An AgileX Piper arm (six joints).
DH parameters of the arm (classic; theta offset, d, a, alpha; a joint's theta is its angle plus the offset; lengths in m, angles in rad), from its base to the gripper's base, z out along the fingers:
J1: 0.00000 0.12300 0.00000 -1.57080
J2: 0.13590 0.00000 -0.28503 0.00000
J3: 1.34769 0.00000 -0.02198 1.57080
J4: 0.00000 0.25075 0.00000 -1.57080
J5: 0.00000 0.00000 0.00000 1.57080
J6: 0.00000 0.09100 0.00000 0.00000
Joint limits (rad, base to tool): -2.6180..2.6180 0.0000..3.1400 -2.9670..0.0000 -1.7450..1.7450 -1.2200..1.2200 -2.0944..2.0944
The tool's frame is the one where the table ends.
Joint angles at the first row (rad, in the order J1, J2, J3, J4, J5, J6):
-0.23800 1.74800 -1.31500 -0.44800 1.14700 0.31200
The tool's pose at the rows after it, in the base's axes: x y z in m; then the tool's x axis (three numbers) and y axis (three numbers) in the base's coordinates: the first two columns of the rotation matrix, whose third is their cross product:
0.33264 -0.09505 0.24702 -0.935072 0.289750 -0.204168 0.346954 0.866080 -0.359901
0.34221 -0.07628 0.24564 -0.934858 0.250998 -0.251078 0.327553 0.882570 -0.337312
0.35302 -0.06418 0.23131 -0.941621 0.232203 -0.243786 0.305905 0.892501 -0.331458
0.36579 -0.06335 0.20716 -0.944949 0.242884 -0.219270 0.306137 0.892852 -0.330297
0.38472 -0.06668 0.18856 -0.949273 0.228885 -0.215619 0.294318 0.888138 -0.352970
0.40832 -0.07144 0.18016 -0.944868 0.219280 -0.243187 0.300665 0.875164 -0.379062
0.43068 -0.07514 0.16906 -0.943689 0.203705 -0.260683 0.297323 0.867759 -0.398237
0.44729 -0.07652 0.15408 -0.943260 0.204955 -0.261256 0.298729 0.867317 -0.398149
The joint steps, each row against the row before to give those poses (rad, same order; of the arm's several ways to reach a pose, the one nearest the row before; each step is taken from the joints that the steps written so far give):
0.06201 0.00001 -0.00002 0.00000 -0.03498 0.03000
0.05498 0.00498 0.00003 0.00100 -0.04703 0.03399
0.03600 0.04502 -0.00502 -0.00100 -0.02600 0.02700
0.00401 0.07700 -0.01401 -0.00300 -0.03097 0.02901
0.00000 0.08901 -0.05700 -0.03300 -0.02102 0.01500
-0.00001 0.08598 -0.09999 -0.04299 -0.00099 0.02098
0.00002 0.08800 -0.10099 -0.02901 -0.00001 0.00402
-0.00002 0.07900 -0.07998 0.00000 0.00098 0.00100

